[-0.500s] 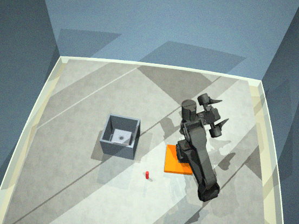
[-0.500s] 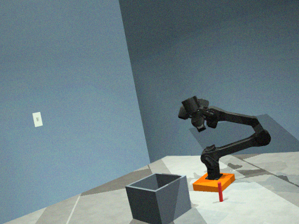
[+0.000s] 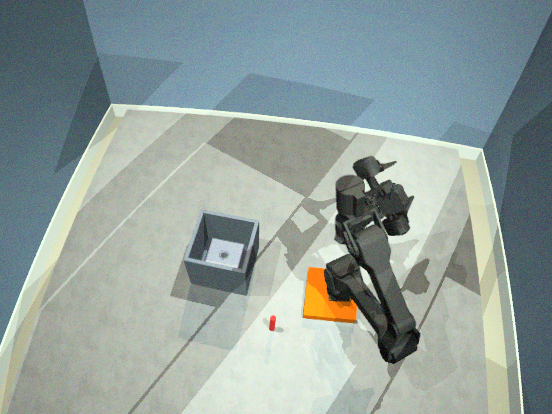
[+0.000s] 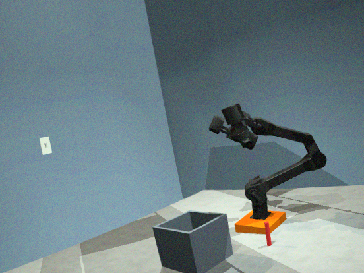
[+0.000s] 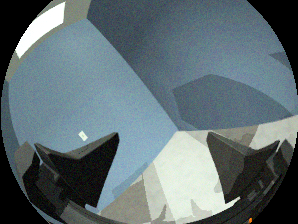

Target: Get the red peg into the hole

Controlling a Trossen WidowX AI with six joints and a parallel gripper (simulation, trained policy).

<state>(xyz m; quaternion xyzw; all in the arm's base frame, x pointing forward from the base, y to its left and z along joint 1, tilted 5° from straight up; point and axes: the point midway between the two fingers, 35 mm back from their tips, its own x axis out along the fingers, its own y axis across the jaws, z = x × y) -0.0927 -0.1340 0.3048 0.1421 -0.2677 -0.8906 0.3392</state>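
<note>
The red peg is 28 cm ahead of my gripper tip, 25 cm to the left of it and 31 cm below it. The rest, counted from my gripper tip: light grey plate 42 cm ahead, 7 cm to the left, 30 cm below.
</note>
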